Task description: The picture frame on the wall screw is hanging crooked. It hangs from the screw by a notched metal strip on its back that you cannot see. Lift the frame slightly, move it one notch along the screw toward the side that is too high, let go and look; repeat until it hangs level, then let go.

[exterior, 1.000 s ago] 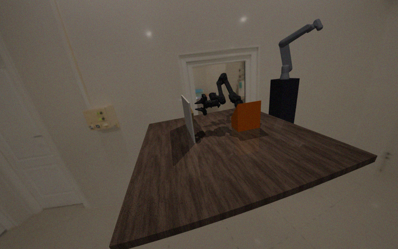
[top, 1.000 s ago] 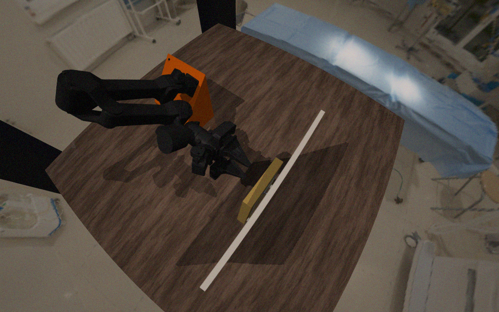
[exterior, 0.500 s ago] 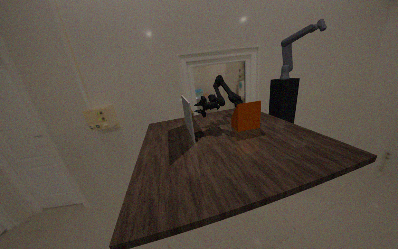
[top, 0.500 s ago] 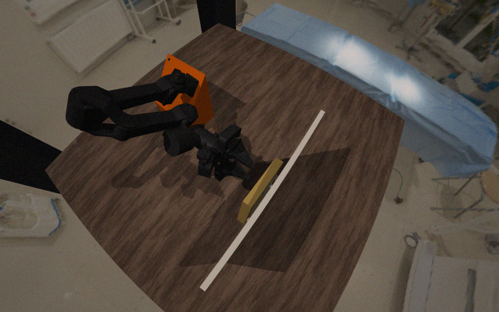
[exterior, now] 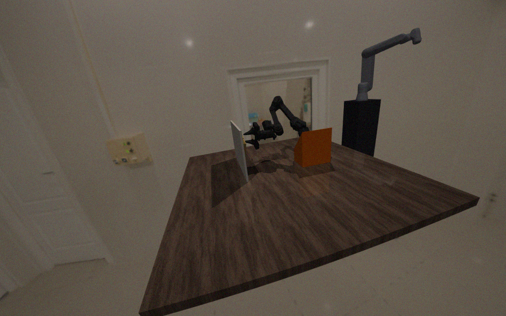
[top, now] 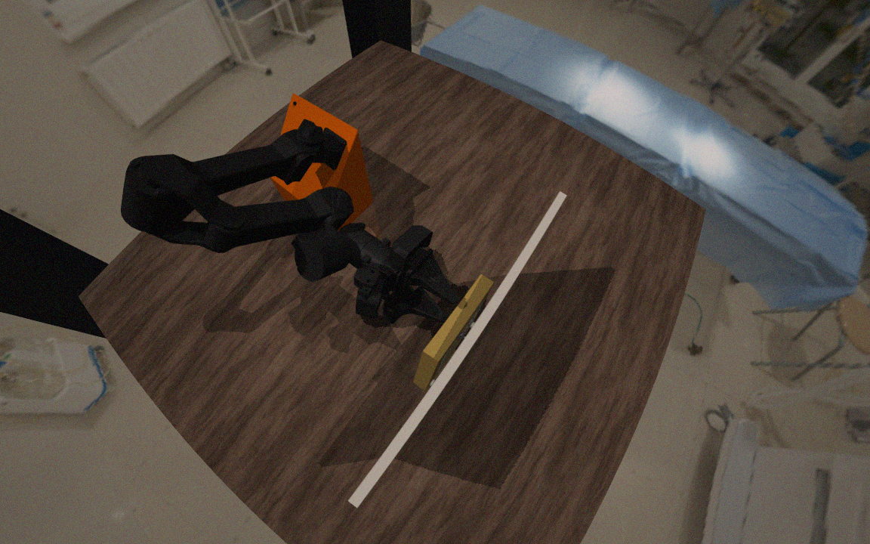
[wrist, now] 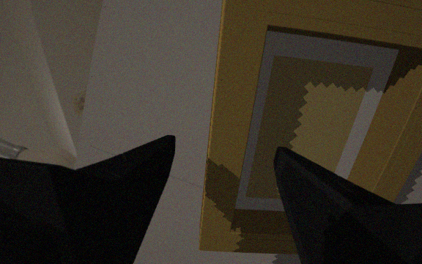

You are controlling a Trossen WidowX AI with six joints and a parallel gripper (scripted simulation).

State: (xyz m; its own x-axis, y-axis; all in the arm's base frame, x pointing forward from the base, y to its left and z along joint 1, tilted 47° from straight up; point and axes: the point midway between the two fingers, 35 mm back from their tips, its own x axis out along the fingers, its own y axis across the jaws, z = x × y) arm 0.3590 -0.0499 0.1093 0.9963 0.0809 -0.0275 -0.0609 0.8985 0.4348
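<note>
The yellow picture frame is 50 mm below my gripper tip, 30 mm ahead of it and 10 mm to the right of it. Also, from my gripper tip: white wall panel 60 mm below, 40 mm ahead, 20 mm to the right.
</note>
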